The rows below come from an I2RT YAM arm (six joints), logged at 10 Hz.
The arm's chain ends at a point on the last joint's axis. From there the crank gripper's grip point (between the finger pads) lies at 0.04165 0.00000 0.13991 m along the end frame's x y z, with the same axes.
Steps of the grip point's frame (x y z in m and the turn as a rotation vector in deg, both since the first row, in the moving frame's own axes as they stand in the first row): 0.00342, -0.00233, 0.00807, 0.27, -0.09, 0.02; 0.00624, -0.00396, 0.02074, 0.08, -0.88, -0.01; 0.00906, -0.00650, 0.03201, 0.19, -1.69, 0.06; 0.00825, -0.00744, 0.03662, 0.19, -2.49, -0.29; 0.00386, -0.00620, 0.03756, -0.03, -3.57, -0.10; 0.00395, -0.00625, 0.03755, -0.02, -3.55, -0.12
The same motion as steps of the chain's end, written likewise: 0.00364, -0.00169, 0.00801, 0.27, -0.09, 0.02; 0.00839, -0.00376, 0.02012, 0.08, -0.88, -0.01; 0.01320, -0.00608, 0.03084, 0.19, -1.69, 0.06; 0.01437, -0.00678, 0.03494, 0.19, -2.49, -0.29; 0.01265, -0.00621, 0.03524, -0.03, -3.57, -0.10; 0.01269, -0.00622, 0.03524, -0.02, -3.55, -0.12
